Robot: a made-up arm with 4 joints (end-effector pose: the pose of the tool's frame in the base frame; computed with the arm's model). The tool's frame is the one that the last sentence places.
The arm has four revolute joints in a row. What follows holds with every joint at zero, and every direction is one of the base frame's.
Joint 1 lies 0.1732 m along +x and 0.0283 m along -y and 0.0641 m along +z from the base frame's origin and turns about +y.
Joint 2 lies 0.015 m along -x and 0.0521 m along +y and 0.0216 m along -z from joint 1 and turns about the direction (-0.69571, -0.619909, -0.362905).
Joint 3 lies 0.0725 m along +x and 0.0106 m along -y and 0.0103 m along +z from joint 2 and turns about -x.
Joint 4 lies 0.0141 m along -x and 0.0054 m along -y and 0.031 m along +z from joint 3 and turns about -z.
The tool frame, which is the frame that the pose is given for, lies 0.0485 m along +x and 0.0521 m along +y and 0.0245 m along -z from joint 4; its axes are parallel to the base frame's.
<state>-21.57 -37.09 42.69 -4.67</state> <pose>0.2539 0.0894 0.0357 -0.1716 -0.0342 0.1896 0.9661</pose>
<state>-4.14 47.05 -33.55 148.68</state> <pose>0.1725 -0.0586 0.0810 0.3018 -0.0834 -0.9303 0.1909</pose>
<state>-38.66 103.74 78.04 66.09</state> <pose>0.1220 0.0820 0.1440 0.3702 0.5184 0.6777 0.3673</pose>
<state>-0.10 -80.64 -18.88 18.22</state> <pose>0.2482 0.1049 0.0142 0.4931 0.5182 0.0568 0.6964</pose>
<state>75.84 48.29 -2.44 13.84</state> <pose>0.2384 0.0377 -0.0072 -0.3384 0.3235 -0.0566 0.8818</pose>
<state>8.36 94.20 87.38 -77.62</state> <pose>0.1784 -0.0147 0.0554 -0.7646 0.4429 -0.2513 0.3951</pose>
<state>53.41 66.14 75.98 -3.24</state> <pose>0.2442 -0.0069 0.0216 -0.8896 0.0877 0.0534 0.4450</pose>
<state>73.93 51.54 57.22 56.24</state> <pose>0.2683 0.0149 0.0173 -0.7553 -0.1092 -0.1079 0.6372</pose>
